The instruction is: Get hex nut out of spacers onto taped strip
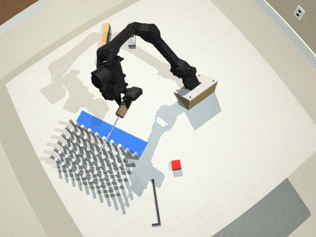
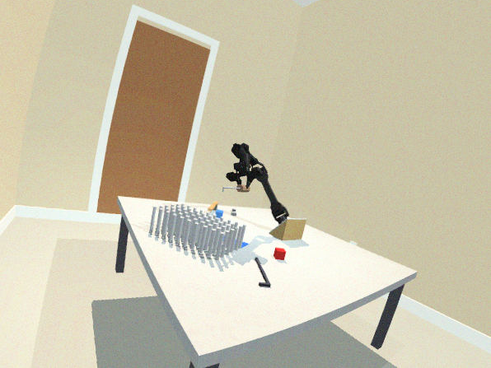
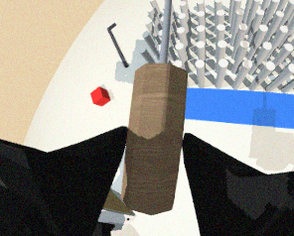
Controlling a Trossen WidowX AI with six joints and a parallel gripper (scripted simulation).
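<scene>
Now: gripper tip 11 cm short of the blue taped strip, 3 cm to the left of it and 25 cm above it. Round my gripper tip: blue cube 10 cm behind, 31 cm to the right, 23 cm below; then grey block 29 cm behind, 43 cm to the right, 24 cm below; then red cube 5 cm behind, 29 cm to the left, 23 cm below.
</scene>
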